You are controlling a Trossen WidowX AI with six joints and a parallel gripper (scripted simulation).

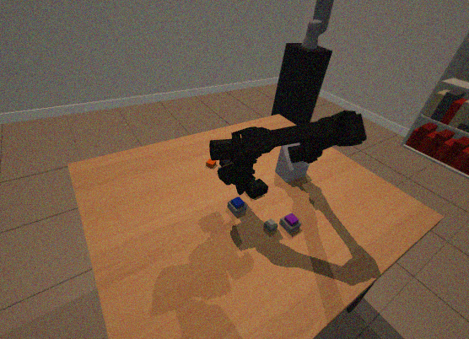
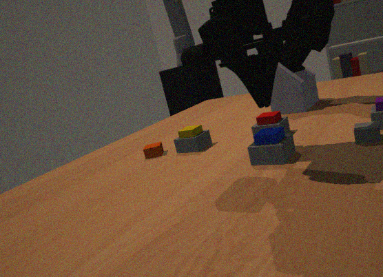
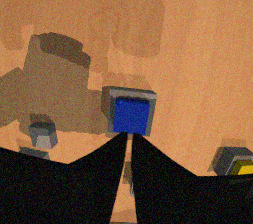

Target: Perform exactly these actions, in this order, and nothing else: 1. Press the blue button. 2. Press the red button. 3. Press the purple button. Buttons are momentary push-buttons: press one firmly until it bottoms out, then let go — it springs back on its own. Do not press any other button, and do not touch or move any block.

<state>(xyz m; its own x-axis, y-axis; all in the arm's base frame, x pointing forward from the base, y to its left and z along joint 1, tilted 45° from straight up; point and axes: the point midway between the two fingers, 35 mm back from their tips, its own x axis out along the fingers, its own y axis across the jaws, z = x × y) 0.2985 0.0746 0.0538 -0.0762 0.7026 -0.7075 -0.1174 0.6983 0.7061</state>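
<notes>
Now: the blue button 4 cm below my gripper tip. From my gripper tip the other things lie so: red button (10 cm behind, 5 cm to the right, 4 cm below); then small grey block (11 cm to the left, 6 cm below, 6 cm behind); then purple button (13 cm to the left, 13 cm behind, 4 cm below).
</notes>
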